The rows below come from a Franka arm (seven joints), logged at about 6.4 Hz.
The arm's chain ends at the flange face. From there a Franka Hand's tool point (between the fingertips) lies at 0.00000 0.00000 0.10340 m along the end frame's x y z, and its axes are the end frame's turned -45 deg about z.
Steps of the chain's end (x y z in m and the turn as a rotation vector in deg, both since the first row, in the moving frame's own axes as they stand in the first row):
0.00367, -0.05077, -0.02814, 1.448, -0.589, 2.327
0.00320, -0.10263, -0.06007, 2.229, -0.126, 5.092
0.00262, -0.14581, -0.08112, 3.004, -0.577, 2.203
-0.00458, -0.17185, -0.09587, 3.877, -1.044, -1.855
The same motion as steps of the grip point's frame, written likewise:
0.03964, -0.03588, -0.02818, 1.440, 0.607, 2.327
0.07765, -0.07319, -0.06015, 1.665, 1.487, 5.092
0.10814, -0.10576, -0.08127, 2.532, 1.716, 2.203
0.12179, -0.13109, -0.09612, 3.480, 2.003, -1.855

